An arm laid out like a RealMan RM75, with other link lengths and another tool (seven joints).
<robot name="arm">
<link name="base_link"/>
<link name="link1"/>
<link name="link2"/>
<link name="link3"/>
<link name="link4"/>
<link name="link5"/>
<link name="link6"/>
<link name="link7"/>
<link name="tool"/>
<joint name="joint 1" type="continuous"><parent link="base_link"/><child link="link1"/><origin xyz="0 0 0.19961" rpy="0 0 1.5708"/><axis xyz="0 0 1"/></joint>
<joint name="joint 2" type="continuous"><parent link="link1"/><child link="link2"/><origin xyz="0 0 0" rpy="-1.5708 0 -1.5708"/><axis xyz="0 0 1"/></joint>
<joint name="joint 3" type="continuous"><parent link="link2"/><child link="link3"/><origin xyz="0 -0.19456 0" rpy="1.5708 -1.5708 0"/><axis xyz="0 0 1"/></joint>
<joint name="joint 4" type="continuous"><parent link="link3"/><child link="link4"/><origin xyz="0 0 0" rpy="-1.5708 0 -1.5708"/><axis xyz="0 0 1"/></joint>
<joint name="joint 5" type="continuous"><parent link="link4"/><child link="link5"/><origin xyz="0 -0.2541 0" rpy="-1.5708 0 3.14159"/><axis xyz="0 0 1"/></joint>
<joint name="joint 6" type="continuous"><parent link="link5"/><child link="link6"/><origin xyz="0 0 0" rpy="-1.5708 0 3.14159"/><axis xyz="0 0 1"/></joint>
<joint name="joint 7" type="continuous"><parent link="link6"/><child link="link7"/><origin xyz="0 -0.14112 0" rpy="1.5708 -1.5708 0"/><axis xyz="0 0 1"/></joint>
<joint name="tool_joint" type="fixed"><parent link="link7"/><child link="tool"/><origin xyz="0.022 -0.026 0.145" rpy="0.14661 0 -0.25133"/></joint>
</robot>
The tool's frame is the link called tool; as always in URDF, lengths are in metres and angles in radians. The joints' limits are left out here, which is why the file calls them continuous.
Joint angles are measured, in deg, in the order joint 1, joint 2, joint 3, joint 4, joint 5, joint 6, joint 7. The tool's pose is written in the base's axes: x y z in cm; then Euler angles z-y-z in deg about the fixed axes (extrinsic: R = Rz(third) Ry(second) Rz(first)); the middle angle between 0 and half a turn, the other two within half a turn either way. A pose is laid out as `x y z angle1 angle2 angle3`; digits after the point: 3 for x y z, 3 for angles.
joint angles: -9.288 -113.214 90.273 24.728 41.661 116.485 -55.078
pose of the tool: -9.178 22.672 -2.353 -103.335 98.016 18.522
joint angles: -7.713 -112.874 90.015 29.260 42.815 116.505 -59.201
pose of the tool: -8.470 22.226 -1.790 -105.991 98.457 16.388
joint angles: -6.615 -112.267 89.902 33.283 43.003 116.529 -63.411
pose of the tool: -7.802 22.026 -0.989 -108.398 98.702 14.577
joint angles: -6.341 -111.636 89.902 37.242 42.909 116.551 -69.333
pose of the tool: -6.806 21.985 -0.113 -112.460 99.013 12.266
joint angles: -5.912 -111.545 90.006 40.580 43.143 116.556 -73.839
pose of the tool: -5.887 21.737 0.358 -115.820 99.222 10.249
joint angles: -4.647 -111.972 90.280 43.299 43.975 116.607 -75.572
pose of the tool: -5.336 21.102 0.323 -117.305 99.385 8.874
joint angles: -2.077 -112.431 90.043 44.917 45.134 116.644 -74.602
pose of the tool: -5.689 20.426 0.117 -116.241 99.626 9.580
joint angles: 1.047 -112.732 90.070 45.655 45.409 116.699 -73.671
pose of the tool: -6.456 19.879 0.060 -115.298 99.422 11.775
